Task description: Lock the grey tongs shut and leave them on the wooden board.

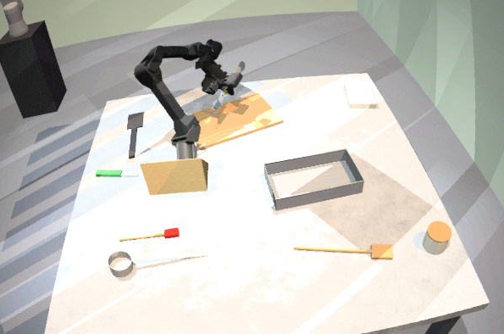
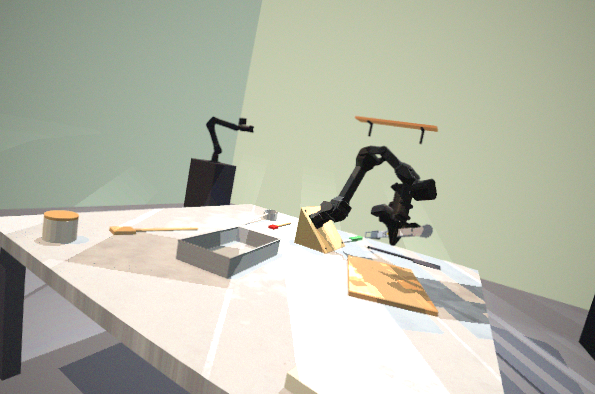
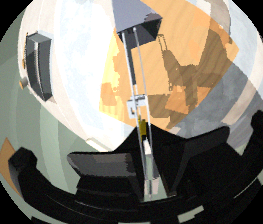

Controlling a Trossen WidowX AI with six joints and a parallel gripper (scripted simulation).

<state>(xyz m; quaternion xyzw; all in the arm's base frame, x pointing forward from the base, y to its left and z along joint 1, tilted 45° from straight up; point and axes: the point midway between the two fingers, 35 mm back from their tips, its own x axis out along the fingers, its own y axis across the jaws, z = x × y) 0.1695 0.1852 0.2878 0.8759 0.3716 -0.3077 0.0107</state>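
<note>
Right now my gripper tip is 2 cm past the wooden board and 12 cm above it. From my gripper tip the other things lie so: black spatula 44 cm behind, 3 cm to the left, 12 cm below; green-handled tool 47 cm behind, 24 cm to the right, 12 cm below; grey roasting tin 22 cm ahead, 43 cm to the right, 10 cm below.
</note>
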